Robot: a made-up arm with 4 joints. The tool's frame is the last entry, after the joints.
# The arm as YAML. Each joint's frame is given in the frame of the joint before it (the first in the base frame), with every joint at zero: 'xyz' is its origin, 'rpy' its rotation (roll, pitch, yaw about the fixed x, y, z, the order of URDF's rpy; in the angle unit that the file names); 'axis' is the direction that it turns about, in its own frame. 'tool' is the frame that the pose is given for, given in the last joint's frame.
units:
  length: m
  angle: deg
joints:
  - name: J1
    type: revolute
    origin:
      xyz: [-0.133, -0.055, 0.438]
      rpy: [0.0, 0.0, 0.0]
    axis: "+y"
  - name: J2
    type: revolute
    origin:
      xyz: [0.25, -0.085, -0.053]
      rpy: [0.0, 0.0, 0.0]
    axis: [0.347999, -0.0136, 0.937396]
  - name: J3
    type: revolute
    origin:
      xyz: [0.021, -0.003, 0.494]
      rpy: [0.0, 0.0, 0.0]
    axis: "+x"
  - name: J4
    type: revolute
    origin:
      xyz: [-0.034, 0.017, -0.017]
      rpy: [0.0, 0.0, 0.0]
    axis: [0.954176, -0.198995, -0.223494]
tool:
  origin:
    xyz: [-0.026, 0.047, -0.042]
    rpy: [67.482, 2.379, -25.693]
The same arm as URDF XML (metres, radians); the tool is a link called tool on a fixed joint. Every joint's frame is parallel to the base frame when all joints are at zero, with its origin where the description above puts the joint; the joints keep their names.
<robot name="arm">
  <joint name="tool_joint" type="fixed">
    <parent link="link4"/>
    <child link="tool"/>
    <origin xyz="-0.026 0.047 -0.042" rpy="1.1778 0.0415 -0.4484"/>
  </joint>
  <joint name="J4" type="continuous">
    <parent link="link3"/>
    <child link="link4"/>
    <origin xyz="-0.034 0.017 -0.017"/>
    <axis xyz="0.954176 -0.198995 -0.223494"/>
  </joint>
  <joint name="J3" type="continuous">
    <parent link="link2"/>
    <child link="link3"/>
    <origin xyz="0.021 -0.003 0.494"/>
    <axis xyz="1 0 0"/>
  </joint>
  <joint name="J2" type="continuous">
    <parent link="link1"/>
    <child link="link2"/>
    <origin xyz="0.25 -0.085 -0.053"/>
    <axis xyz="0.347999 -0.0136 0.937396"/>
  </joint>
  <joint name="J1" type="continuous">
    <parent link="base"/>
    <child link="link1"/>
    <origin xyz="-0.133 -0.055 0.438"/>
    <axis xyz="0 1 0"/>
  </joint>
  <link name="base"/>
  <link name="link1"/>
  <link name="link2"/>
  <link name="link3"/>
  <link name="link4"/>
  <link name="tool"/>
</robot>

